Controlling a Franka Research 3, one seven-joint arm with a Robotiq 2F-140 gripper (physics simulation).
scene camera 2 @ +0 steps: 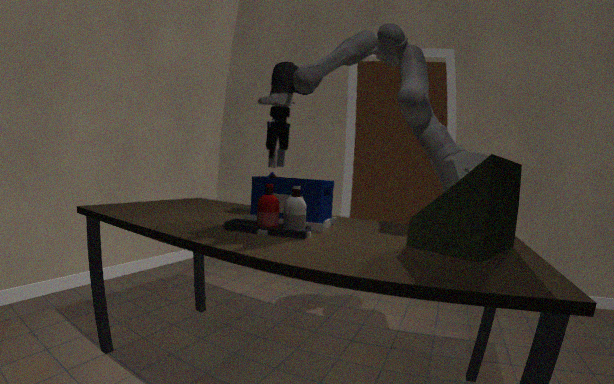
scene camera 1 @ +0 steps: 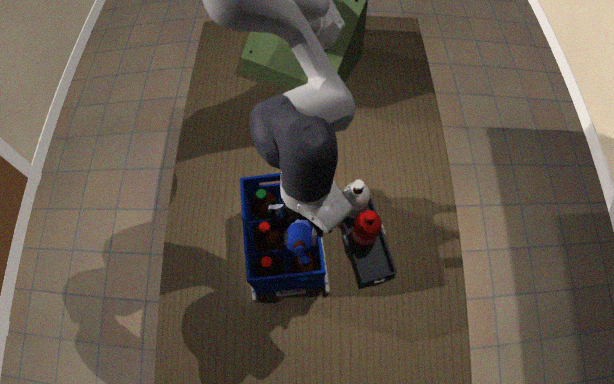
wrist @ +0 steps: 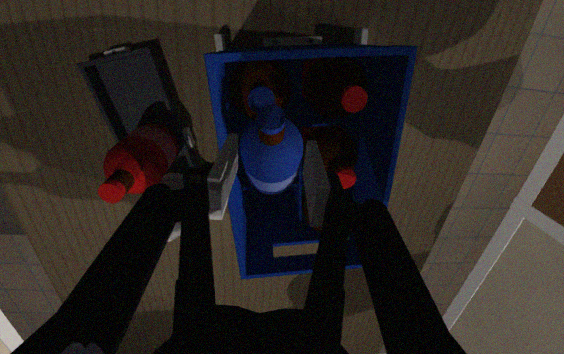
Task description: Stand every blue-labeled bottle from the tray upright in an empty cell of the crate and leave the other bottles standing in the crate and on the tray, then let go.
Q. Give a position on a red bottle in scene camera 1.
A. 367,224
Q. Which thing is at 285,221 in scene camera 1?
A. My gripper.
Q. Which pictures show my gripper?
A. Scene camera 2, scene camera 1 and the wrist view: all of them.
